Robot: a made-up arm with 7 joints. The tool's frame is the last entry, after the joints. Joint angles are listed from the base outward. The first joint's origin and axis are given. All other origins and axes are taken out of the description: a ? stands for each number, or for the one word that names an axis. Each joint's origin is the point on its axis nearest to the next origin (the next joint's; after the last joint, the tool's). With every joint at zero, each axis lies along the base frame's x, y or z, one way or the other. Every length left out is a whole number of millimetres.
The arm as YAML. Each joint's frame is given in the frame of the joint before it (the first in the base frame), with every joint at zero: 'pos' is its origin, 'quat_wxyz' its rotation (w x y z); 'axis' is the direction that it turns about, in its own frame. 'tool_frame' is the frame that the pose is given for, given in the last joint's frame.
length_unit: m
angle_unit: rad
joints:
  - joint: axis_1
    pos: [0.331, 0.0, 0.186]
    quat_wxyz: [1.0, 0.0, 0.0, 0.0]
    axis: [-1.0, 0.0, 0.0]
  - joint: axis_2
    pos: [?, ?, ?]
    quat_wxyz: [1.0, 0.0, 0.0, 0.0]
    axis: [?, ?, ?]
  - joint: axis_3
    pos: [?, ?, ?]
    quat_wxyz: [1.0, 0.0, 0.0, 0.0]
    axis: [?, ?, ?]
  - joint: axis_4
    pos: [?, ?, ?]
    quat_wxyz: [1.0, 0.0, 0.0, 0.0]
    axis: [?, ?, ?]
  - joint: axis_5
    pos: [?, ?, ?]
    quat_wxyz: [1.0, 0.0, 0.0, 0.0]
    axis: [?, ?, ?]
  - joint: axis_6
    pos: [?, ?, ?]
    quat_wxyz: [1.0, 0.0, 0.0, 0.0]
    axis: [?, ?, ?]
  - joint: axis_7
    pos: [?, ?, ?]
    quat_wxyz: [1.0, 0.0, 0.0, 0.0]
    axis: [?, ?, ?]
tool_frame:
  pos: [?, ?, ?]
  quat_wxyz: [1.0, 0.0, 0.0, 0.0]
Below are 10 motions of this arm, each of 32 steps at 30 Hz.
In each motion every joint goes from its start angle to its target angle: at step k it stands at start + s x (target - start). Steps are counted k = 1, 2, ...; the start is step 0. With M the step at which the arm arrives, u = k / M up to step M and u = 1 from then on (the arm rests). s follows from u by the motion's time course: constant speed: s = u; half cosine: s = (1 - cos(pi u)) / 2; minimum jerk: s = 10 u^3 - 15 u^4 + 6 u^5.
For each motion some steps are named. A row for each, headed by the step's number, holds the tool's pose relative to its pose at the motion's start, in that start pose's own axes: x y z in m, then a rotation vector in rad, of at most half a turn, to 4 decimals.
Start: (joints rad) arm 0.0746 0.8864 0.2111 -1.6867 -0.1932 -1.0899 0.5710
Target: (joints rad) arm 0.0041 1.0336 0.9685 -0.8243 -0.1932 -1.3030 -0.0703
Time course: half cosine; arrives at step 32
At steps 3, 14, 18, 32:
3: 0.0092 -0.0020 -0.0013 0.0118 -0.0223 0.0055
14: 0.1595 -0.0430 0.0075 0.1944 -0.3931 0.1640
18: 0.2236 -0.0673 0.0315 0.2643 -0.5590 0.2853
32: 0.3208 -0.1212 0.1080 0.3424 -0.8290 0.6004

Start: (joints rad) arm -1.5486 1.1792 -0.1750 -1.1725 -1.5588 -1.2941 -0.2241
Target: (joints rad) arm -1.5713 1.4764 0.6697 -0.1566 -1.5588 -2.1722 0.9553
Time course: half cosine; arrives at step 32
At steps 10, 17, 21, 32:
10: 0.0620 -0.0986 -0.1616 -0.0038 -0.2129 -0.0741
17: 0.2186 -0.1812 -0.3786 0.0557 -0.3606 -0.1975
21: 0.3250 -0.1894 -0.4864 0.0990 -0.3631 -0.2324
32: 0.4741 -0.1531 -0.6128 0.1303 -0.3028 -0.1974

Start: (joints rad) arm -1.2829 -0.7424 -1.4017 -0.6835 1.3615 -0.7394 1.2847
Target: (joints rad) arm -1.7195 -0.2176 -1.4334 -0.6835 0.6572 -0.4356 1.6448
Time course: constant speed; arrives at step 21
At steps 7, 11, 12, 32:
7: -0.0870 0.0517 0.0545 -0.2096 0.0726 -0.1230
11: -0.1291 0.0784 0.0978 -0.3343 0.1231 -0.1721
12: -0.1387 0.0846 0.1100 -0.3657 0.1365 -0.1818
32: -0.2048 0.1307 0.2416 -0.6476 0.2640 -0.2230

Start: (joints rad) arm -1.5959 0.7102 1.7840 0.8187 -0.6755 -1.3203 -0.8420
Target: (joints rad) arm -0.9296 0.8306 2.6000 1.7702 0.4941 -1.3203 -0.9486
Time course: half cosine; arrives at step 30
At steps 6, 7, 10, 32:
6: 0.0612 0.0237 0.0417 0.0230 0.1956 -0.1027
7: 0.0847 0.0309 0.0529 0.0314 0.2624 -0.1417
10: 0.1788 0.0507 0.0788 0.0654 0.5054 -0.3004
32: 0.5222 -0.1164 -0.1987 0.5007 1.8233 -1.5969

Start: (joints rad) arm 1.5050 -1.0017 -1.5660 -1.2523 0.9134 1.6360 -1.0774
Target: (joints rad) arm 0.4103 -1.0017 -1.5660 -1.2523 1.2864 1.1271 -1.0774
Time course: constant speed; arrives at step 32
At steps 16, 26, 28, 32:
16: 0.2508 -0.0943 -0.0469 -0.1873 -0.3530 -0.4665
26: 0.3739 -0.2113 -0.0596 -0.3637 -0.5590 -0.7284
28: 0.3939 -0.2388 -0.0605 -0.4043 -0.5982 -0.7773
32: 0.4288 -0.2968 -0.0606 -0.4909 -0.6741 -0.8713

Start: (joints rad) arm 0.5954 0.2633 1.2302 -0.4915 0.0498 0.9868 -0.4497
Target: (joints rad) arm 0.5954 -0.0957 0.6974 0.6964 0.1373 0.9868 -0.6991
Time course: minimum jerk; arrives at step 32
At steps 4, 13, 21, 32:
4: -0.0064 -0.0019 0.0029 0.0061 -0.0021 0.0203
13: -0.1139 -0.0771 0.0441 0.0862 -0.0263 0.4085
21: -0.1787 -0.2714 0.0791 0.0667 0.0173 0.9135
32: -0.1687 -0.3829 0.1071 -0.0012 0.0841 1.1281

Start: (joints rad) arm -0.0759 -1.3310 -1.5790 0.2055 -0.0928 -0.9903 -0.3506
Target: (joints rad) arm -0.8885 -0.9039 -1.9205 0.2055 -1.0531 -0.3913 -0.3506
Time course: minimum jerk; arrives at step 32
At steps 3, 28, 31, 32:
3: -0.0018 0.0012 0.0001 -0.0040 -0.0001 0.0033
28: -0.1264 0.1638 -0.0801 -0.7227 0.1741 0.3526
31: -0.1265 0.1653 -0.0830 -0.7374 0.1813 0.3566
32: -0.1265 0.1653 -0.0830 -0.7377 0.1814 0.3567

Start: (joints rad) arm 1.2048 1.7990 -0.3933 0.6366 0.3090 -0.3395 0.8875
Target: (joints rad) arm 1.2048 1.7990 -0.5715 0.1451 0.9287 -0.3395 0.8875
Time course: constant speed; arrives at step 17
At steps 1, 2, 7, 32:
1: 0.0024 0.0059 0.0058 0.0344 0.0152 -0.0204
2: 0.0050 0.0116 0.0116 0.0694 0.0292 -0.0411
7: 0.0217 0.0379 0.0392 0.2520 0.0820 -0.1477
32: 0.0660 0.0767 0.0871 0.6480 0.0975 -0.3656

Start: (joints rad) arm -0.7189 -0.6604 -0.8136 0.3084 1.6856 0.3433 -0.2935
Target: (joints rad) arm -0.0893 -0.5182 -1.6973 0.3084 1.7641 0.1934 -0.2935
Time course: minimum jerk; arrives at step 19
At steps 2, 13, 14, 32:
2: -0.0016 -0.0031 0.0028 -0.0030 0.0096 0.0067
13: 0.0575 -0.1982 0.2516 -0.1285 0.8248 0.5221
14: 0.0766 -0.2079 0.2662 -0.1279 0.8944 0.5617
32: 0.1135 -0.2227 0.2870 -0.1225 1.0177 0.6304

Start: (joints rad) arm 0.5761 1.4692 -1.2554 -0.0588 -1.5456 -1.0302 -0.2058
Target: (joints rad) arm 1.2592 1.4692 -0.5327 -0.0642 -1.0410 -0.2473 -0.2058
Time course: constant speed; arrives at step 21
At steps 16, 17, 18, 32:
16: 0.1796 -0.5240 0.1762 0.0653 0.6600 1.5397
17: 0.2152 -0.5437 0.1865 0.0617 0.7089 1.6309
18: 0.2528 -0.5602 0.1964 0.0571 0.7593 1.7210
32: 0.3744 -0.5893 0.2234 0.0365 0.9195 1.9840

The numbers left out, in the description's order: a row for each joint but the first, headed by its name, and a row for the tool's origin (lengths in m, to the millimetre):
axis_2: xyz 0.0 -0.023 0.085, axis 0.0 0.0 1.0
axis_3: xyz -0.022 0.402 0.0, axis 0.0 1.0 0.0
axis_4: xyz -0.082 0.0 -0.277, axis 0.0 0.0 1.0
axis_5: xyz -0.276 -0.056 0.0, axis 1.0 0.0 0.0
axis_6: xyz 0.0 0.083 0.178, axis 0.0 0.0 1.0
axis_7: xyz -0.013 -0.042 0.0, axis -1.0 0.0 0.0
tool: xyz 0.0 0.238 -0.092

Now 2 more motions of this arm.
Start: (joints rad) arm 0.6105 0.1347 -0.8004 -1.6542 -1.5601 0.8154 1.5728
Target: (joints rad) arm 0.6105 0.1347 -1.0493 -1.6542 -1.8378 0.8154 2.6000
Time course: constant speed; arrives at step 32
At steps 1, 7, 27, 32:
1: 0.0006 -0.0052 -0.0068 -0.0327 -0.0007 0.0007
7: 0.0039 -0.0420 -0.0456 -0.2292 -0.0050 0.0041
27: 0.0156 -0.2173 -0.1301 -0.8852 -0.0237 0.0083
32: 0.0183 -0.2692 -0.1369 -1.0494 -0.0289 0.0074

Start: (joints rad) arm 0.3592 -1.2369 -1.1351 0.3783 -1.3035 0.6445 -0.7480
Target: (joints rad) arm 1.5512 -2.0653 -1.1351 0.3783 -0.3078 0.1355 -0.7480
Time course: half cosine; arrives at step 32
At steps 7, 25, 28, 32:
7: 0.0773 -0.0220 -0.0586 -0.0364 -0.0947 -0.1006
25: 0.5102 -0.4591 -0.0955 -0.2170 -0.9762 -0.7541
28: 0.5251 -0.5112 -0.0645 -0.2278 -1.0870 -0.8055
32: 0.5300 -0.5367 -0.0471 -0.2327 -1.1446 -0.8299

